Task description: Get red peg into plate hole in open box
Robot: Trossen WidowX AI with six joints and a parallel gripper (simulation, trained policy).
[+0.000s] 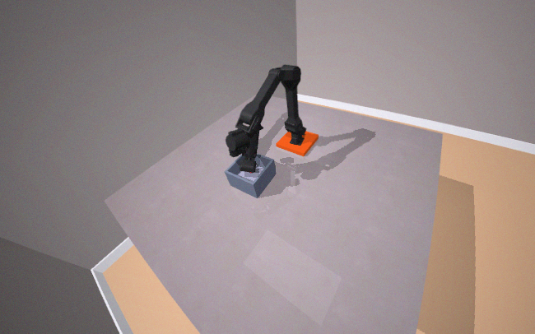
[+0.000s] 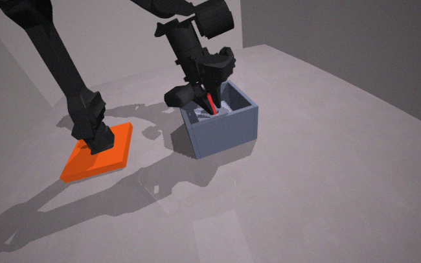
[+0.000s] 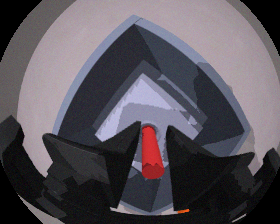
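My gripper tip is 10 mm to the right of the red peg. Also, from my gripper tip: grey box: 40 mm below, 10 mm to the left; pale plate: 20 mm below, 10 mm to the left.
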